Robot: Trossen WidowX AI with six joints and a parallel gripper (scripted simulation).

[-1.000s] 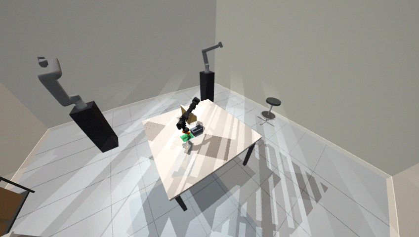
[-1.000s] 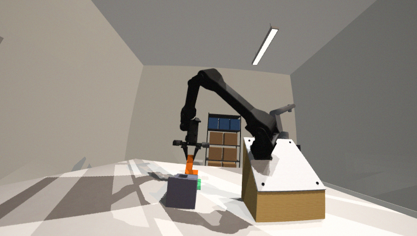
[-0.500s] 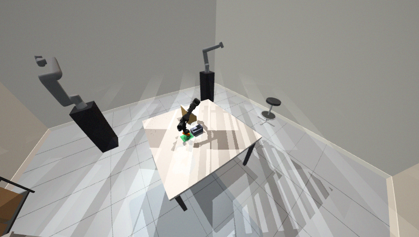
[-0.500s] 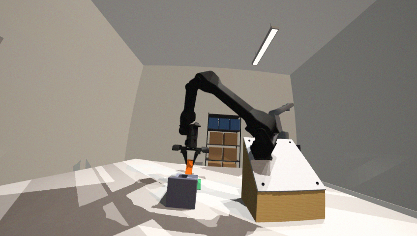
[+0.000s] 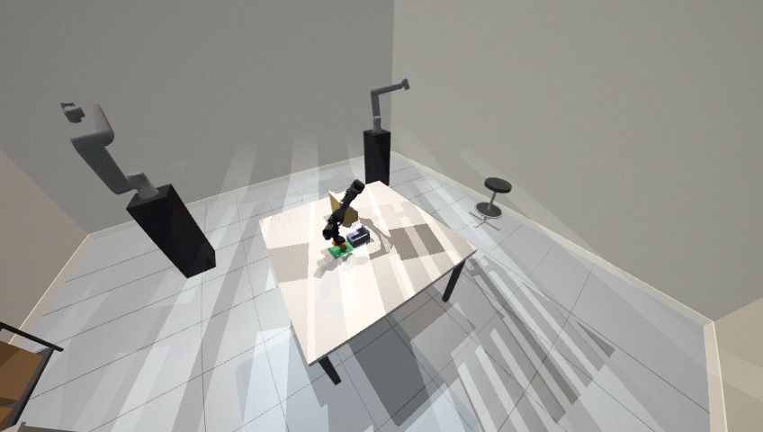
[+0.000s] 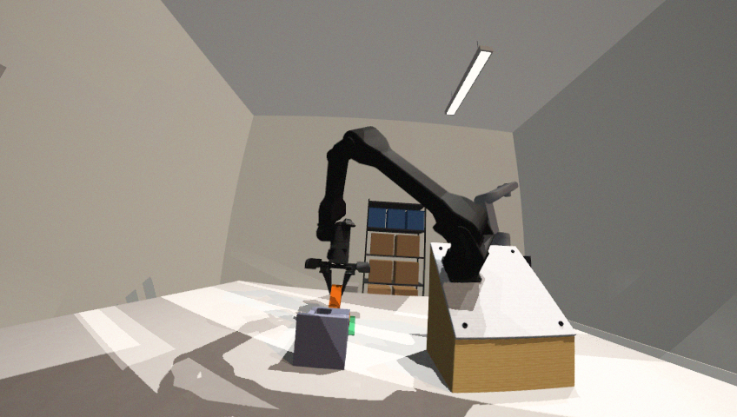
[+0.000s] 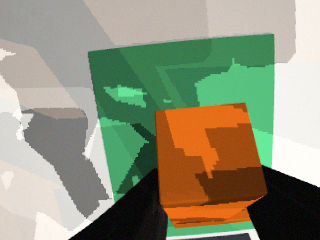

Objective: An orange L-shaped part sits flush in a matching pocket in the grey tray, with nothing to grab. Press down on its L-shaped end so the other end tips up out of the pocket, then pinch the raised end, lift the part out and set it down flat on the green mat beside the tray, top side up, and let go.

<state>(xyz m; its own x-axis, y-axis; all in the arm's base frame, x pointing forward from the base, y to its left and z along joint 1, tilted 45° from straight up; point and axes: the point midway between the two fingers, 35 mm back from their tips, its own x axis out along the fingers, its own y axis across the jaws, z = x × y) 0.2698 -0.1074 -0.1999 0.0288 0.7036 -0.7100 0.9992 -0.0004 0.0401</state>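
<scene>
Now: gripper tip 2 cm past the orange L-shaped part, 3 cm to the right of it and 3 cm above it. Also, from my gripper tip: green mat (2 cm to the left, 9 cm below).
</scene>
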